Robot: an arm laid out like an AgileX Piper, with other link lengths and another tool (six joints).
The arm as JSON. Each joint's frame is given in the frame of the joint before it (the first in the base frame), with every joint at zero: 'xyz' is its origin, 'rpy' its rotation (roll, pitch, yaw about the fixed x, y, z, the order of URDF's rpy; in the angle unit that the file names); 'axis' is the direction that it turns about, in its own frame. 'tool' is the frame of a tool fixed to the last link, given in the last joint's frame.
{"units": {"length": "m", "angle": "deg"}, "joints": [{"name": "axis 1", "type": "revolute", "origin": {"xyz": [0.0, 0.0, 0.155], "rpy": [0.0, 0.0, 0.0]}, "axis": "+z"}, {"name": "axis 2", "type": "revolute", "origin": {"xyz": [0.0, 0.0, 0.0], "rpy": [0.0, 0.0, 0.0]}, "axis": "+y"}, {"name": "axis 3", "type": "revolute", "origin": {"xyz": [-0.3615, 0.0, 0.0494], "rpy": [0.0, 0.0, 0.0]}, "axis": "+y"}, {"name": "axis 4", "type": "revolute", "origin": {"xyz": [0.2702, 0.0, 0.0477], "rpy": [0.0, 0.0, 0.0]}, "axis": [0.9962, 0.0, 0.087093]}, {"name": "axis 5", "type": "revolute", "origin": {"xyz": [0.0, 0.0, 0.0], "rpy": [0.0, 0.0, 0.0]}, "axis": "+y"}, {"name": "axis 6", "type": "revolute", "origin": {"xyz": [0.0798, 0.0, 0.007], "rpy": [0.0, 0.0, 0.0]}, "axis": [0.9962, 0.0, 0.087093]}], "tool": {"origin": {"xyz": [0.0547, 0.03, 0.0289], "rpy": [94.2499, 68.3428, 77.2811]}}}
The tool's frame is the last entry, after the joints.
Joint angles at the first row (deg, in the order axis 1, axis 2, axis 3, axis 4, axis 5, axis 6):
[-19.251, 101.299, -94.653, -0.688, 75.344, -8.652]
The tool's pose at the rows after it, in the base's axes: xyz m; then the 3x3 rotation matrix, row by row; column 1 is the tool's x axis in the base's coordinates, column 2 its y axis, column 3 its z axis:
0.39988 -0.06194 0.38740; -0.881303 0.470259 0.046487; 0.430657 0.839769 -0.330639; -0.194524 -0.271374 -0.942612
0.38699 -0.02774 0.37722; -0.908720 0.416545 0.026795; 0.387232 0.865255 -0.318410; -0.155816 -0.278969 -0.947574
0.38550 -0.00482 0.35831; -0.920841 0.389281 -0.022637; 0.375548 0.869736 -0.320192; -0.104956 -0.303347 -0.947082
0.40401 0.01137 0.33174; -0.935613 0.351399 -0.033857; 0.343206 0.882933 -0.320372; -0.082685 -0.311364 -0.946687
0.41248 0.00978 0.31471; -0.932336 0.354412 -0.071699; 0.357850 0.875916 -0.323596; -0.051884 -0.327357 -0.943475
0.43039 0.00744 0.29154; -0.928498 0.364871 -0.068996; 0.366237 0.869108 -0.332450; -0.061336 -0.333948 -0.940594
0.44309 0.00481 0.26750; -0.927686 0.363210 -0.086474; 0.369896 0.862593 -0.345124; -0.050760 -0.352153 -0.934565
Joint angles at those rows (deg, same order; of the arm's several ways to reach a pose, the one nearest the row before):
[-13.292, 95.397, -87.090, -0.688, 75.344, -8.422]
[-8.652, 93.393, -82.737, -0.802, 75.288, -6.647]
[-4.813, 94.080, -80.157, -1.719, 75.287, -3.381]
[-2.235, 97.919, -79.813, -1.833, 72.479, -2.693]
[-2.234, 100.325, -79.814, -2.235, 72.079, -1.661]
[-2.235, 103.706, -79.814, -2.922, 68.354, -0.745]
[-2.234, 106.971, -79.812, -3.896, 66.061, 0.001]

